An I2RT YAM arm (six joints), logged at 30 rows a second.
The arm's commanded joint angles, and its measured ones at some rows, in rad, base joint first. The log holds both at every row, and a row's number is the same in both.
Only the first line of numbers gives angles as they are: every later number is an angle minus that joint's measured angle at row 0.
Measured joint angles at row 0:
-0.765 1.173 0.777 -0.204 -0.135 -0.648
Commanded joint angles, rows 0 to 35:
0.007 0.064 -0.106 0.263 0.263 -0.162
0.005 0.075 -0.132 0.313 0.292 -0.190
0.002 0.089 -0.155 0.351 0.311 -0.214
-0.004 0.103 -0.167 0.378 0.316 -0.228
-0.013 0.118 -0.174 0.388 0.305 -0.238
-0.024 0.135 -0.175 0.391 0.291 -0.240
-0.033 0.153 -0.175 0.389 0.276 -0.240
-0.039 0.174 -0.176 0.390 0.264 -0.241
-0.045 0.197 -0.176 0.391 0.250 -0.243
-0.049 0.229 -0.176 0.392 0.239 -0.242
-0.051 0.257 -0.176 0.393 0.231 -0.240
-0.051 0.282 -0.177 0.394 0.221 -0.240
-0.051 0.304 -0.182 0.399 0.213 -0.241
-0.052 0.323 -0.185 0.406 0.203 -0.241
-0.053 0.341 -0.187 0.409 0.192 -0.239
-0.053 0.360 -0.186 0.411 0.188 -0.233
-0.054 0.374 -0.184 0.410 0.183 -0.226
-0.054 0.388 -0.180 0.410 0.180 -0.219
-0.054 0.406 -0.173 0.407 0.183 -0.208
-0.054 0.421 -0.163 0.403 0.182 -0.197
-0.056 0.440 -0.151 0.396 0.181 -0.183
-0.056 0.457 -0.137 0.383 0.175 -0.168
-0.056 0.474 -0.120 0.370 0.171 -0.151
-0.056 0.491 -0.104 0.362 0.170 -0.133
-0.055 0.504 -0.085 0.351 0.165 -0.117
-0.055 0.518 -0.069 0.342 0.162 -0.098
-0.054 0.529 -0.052 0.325 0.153 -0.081
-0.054 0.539 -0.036 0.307 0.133 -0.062
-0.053 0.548 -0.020 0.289 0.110 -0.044
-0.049 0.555 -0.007 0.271 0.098 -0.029
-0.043 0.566 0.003 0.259 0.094 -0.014
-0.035 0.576 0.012 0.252 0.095 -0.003
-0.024 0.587 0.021 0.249 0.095 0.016
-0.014 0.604 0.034 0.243 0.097 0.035
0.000 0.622 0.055 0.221 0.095 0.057
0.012 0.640 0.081 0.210 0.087 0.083
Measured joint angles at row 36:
-0.034 0.569 0.021 0.302 0.132 -0.030
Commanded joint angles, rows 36 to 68:
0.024 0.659 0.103 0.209 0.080 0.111
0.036 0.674 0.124 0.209 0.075 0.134
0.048 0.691 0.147 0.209 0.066 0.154
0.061 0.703 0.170 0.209 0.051 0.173
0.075 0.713 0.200 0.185 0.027 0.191
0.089 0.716 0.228 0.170 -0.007 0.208
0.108 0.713 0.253 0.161 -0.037 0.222
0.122 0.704 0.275 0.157 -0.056 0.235
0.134 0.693 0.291 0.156 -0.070 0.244
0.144 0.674 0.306 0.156 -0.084 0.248
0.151 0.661 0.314 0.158 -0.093 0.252
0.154 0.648 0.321 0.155 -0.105 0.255
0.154 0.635 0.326 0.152 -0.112 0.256
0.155 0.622 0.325 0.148 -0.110 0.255
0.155 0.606 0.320 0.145 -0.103 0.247
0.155 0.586 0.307 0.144 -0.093 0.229
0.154 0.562 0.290 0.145 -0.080 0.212
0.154 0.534 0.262 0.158 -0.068 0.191
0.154 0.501 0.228 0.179 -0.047 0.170
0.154 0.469 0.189 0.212 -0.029 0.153
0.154 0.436 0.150 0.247 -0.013 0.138
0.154 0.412 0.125 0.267 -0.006 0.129
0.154 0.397 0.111 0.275 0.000 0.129
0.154 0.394 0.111 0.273 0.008 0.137
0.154 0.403 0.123 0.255 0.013 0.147
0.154 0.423 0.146 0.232 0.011 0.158
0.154 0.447 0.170 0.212 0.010 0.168
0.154 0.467 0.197 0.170 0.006 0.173
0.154 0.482 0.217 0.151 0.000 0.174
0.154 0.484 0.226 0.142 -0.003 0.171
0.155 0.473 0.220 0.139 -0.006 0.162
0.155 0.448 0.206 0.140 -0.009 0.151
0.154 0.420 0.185 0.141 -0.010 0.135
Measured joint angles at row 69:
0.154 0.474 0.189 0.163 -0.008 0.163
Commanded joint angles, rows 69 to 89:
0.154 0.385 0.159 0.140 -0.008 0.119
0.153 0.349 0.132 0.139 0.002 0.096
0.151 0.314 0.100 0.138 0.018 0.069
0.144 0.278 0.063 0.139 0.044 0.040
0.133 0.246 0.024 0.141 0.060 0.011
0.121 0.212 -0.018 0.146 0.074 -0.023
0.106 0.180 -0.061 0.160 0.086 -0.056
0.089 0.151 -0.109 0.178 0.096 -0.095
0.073 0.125 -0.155 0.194 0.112 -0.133
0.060 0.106 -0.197 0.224 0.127 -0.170
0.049 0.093 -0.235 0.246 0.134 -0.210
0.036 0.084 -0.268 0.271 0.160 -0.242
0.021 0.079 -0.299 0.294 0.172 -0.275
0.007 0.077 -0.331 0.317 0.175 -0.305
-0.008 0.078 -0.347 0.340 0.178 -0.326
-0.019 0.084 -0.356 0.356 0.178 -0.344
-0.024 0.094 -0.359 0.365 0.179 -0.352
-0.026 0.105 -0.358 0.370 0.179 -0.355
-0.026 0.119 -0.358 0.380 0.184 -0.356
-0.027 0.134 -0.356 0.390 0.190 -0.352
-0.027 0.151 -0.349 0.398 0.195 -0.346
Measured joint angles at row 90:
-0.023 0.110 -0.365 0.263 0.163 -0.294
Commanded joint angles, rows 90 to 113:
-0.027 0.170 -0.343 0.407 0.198 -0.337
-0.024 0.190 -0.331 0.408 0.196 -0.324
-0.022 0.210 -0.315 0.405 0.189 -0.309
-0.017 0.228 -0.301 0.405 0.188 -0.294
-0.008 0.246 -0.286 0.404 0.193 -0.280
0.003 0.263 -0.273 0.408 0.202 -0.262
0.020 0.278 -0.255 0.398 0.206 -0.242
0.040 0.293 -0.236 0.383 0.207 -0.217
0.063 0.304 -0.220 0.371 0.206 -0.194
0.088 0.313 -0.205 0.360 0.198 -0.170
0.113 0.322 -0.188 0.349 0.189 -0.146
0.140 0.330 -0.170 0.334 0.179 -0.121
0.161 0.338 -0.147 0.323 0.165 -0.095
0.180 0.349 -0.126 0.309 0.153 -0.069
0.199 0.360 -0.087 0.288 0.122 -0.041
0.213 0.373 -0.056 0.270 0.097 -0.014
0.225 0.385 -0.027 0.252 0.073 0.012
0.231 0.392 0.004 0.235 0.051 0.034
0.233 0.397 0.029 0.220 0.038 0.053
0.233 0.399 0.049 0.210 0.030 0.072
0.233 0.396 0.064 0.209 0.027 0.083
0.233 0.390 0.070 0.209 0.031 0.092
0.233 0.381 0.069 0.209 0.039 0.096
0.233 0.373 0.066 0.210 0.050 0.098
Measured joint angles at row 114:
0.232 0.394 0.045 0.235 0.070 0.015
